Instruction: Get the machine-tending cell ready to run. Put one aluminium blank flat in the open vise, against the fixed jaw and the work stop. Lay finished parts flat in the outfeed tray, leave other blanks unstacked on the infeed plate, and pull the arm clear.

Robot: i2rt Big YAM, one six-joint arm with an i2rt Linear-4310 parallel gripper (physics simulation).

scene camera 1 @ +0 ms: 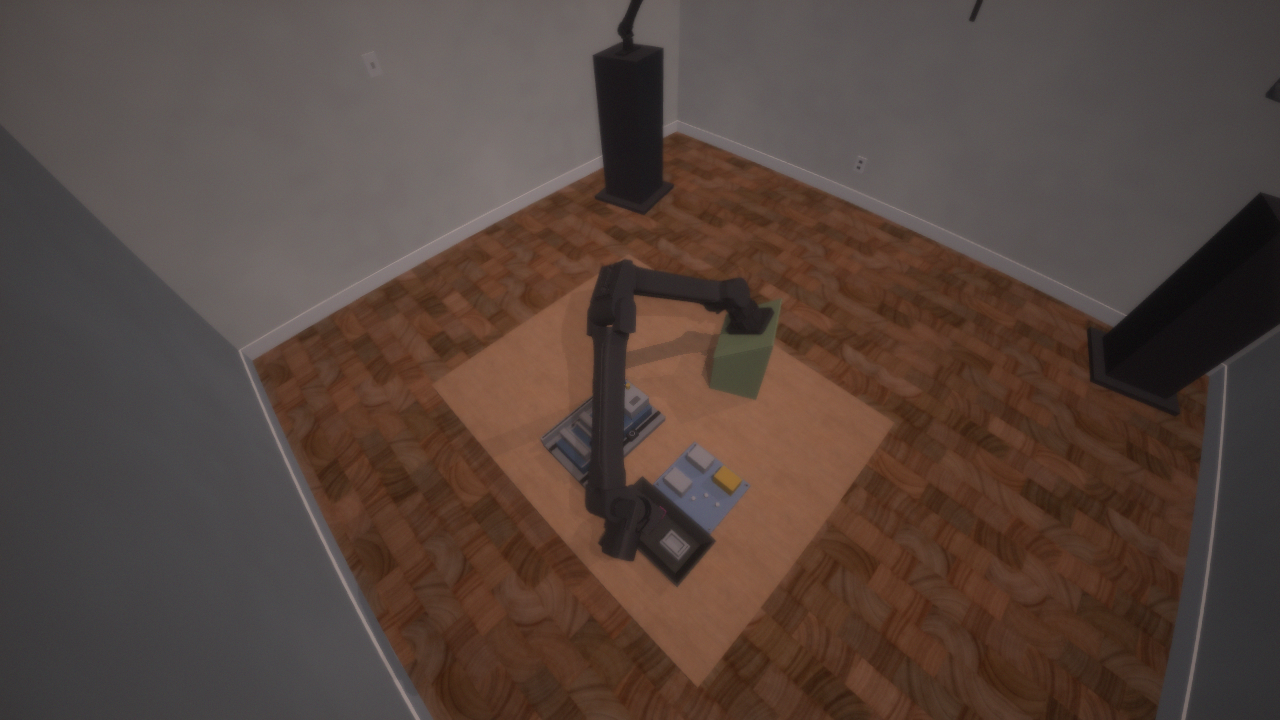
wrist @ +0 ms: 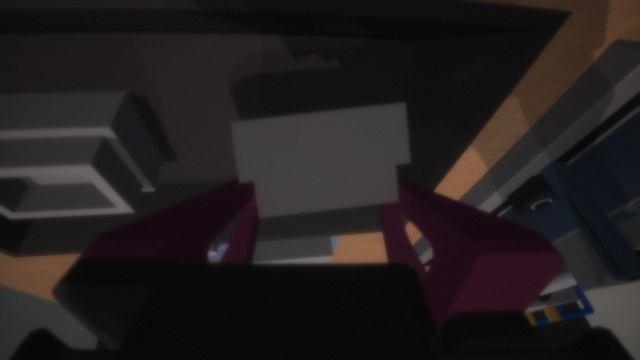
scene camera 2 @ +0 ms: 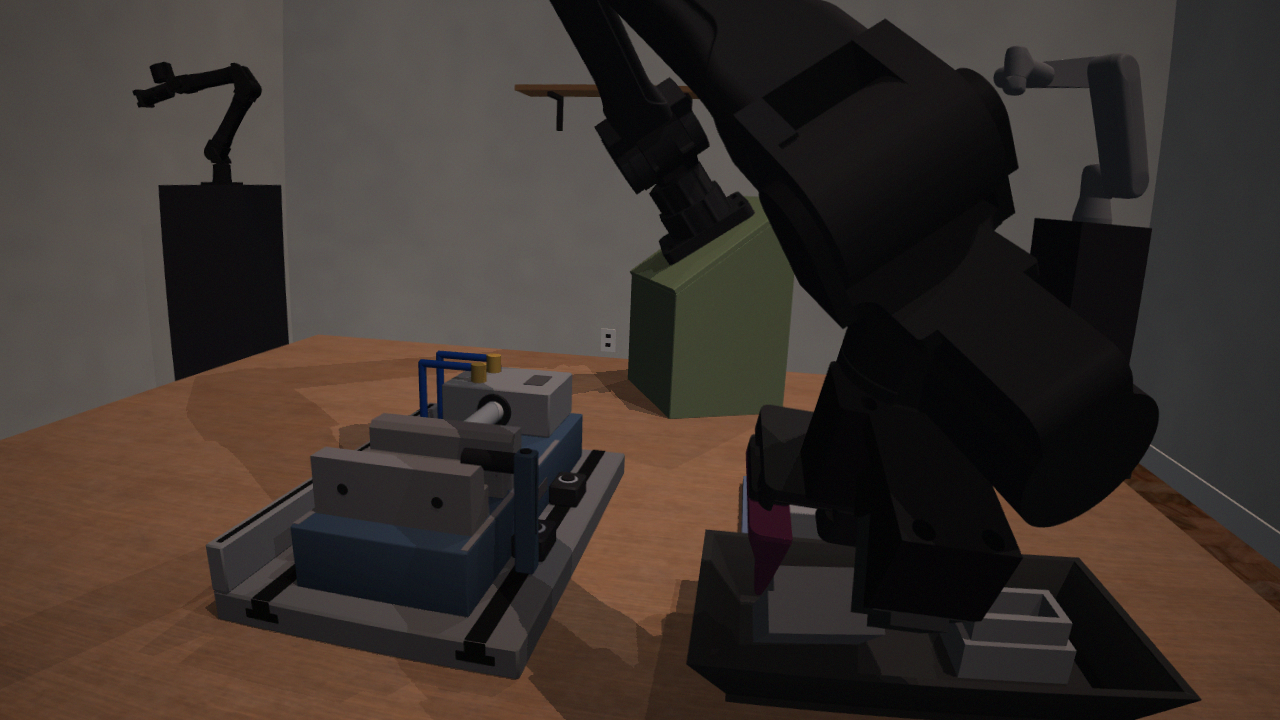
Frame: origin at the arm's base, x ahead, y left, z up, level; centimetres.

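Where they show: gripper, fingertip midpoint: [wrist: 319, 179] [scene camera 2: 809, 593]; arm's base, link origin: [scene camera 1: 751, 323] [scene camera 2: 708, 232].
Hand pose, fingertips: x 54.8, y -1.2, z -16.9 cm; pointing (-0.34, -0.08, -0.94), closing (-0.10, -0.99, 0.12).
Things, the pixels of their top centre, and the offset from my fingertips.
- plain grey block, top centre: [wrist: 330, 212] [scene camera 2: 820, 564] dz +2.9, dx +1.9, dy -0.2 cm
- grey pocketed part, top centre: [wrist: 45, 195] [scene camera 2: 1013, 603] [scene camera 1: 675, 542] dz +1.0, dx +3.4, dy +10.5 cm
- vise, top centre: [scene camera 2: 457, 405] [wrist: 610, 293] [scene camera 1: 601, 415] dz +6.2, dx -13.9, dy -21.9 cm
- blue work-stop post, top centre: [scene camera 2: 526, 452] [wrist: 633, 277] dz +6.1, dx -5.4, dy -16.2 cm
- blue infeed plate, top centre: [wrist: 244, 249] [scene camera 1: 701, 484] dz -2.9, dx -14.1, dy +8.8 cm
- yellow block, top centre: [scene camera 1: 728, 477] dz +0.7, dx -17.7, dy +14.0 cm
My gripper [wrist: 319, 179] is shut on a plain grey block [scene camera 2: 814, 604] [wrist: 320, 160], which has a small notch at one corner. The block is low inside the dark outfeed tray [scene camera 1: 698, 558] [scene camera 2: 1136, 640] [wrist: 195, 75]; I cannot tell whether it touches the floor. A grey pocketed part [scene camera 1: 674, 543] [scene camera 2: 1015, 649] [wrist: 60, 120] sits at the tray's other end. The vise [scene camera 2: 393, 559] stands with a gap between its jaws, partly hidden, and a blue work-stop post [scene camera 2: 526, 510] beside it. Two grey blocks [scene camera 1: 700, 459] [scene camera 1: 677, 481] sit apart on the blue infeed plate [scene camera 1: 707, 517].
A yellow block [scene camera 1: 726, 480] is also on the infeed plate. The green slanted box [scene camera 1: 742, 362] [scene camera 2: 729, 331] stands behind, with the arm's base on it. Blue pipes [scene camera 2: 422, 389] rise at the vise's rear. The arm crosses above the vise in scene camera 1.
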